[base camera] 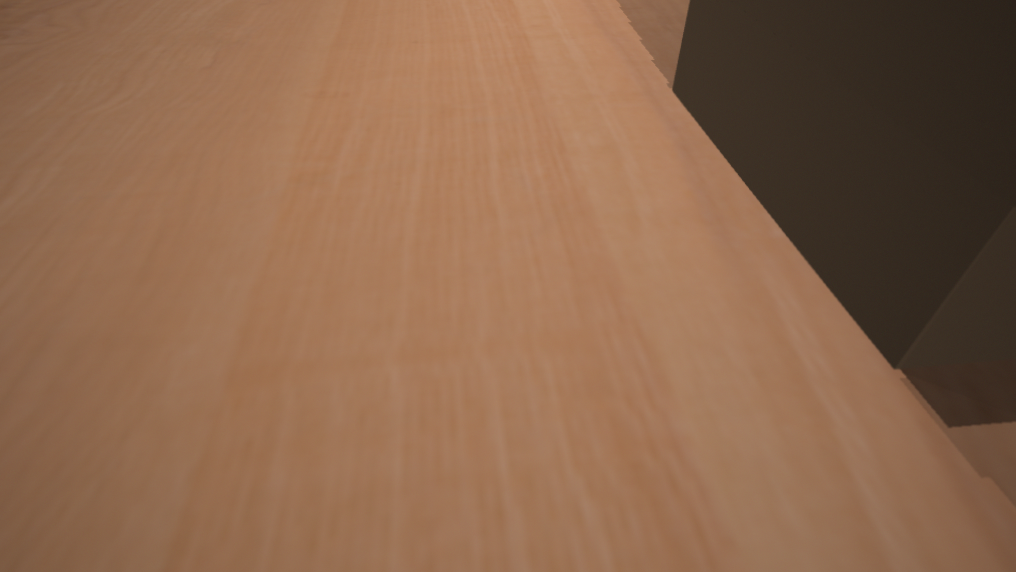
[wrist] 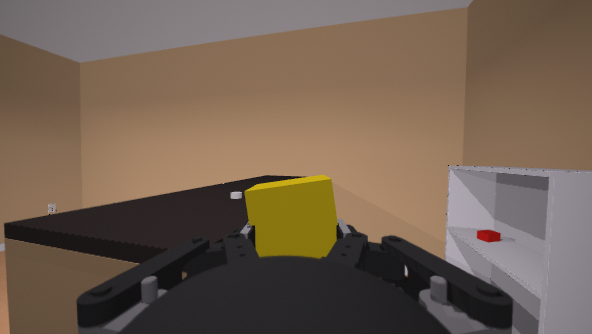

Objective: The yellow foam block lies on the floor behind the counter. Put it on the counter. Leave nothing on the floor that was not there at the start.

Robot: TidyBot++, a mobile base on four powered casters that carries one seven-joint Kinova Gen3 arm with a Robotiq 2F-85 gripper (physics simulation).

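Frame: origin at the arm's base, x ahead, y left, z up, level; centimetres.
Seen in the pictures: gripper, between the fingertips: (wrist: 296, 231).
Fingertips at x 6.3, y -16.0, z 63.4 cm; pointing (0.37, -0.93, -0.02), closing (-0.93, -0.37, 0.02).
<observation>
Pixels of each thing's middle, then the offset from my fingertips to it. Level surfaces: height alone.
- yellow foam block, middle of its body: (wrist: 297, 237) dx +0.0, dy -0.2, dz -0.6 cm
- counter, height of its surface: dz -12.0 cm
- small white object, middle of its body: (wrist: 236, 195) dx +54.1, dy -61.6, dz -10.8 cm
- red block, middle of its body: (wrist: 488, 235) dx -63.6, dy -135.2, dz -36.4 cm
The yellow foam block (wrist: 294, 217) is held tilted between the fingertips of my gripper (wrist: 296, 231) in the wrist view. My gripper is shut on it. The counter (wrist: 165, 212) has a dark top and tan sides and lies ahead and to the left, beyond the gripper. The block overlaps the right part of the counter top in the picture; how far apart they are is hard to tell. In the base camera view, the gripper and the block do not show.
A small white object (wrist: 236, 195) stands on the counter top. A white shelf unit (wrist: 570, 240) with a red block (wrist: 488, 235) stands at the right. In the base camera view, wood floor (base camera: 426, 284) runs beside a dark upright surface (base camera: 817, 142) on the right.
</observation>
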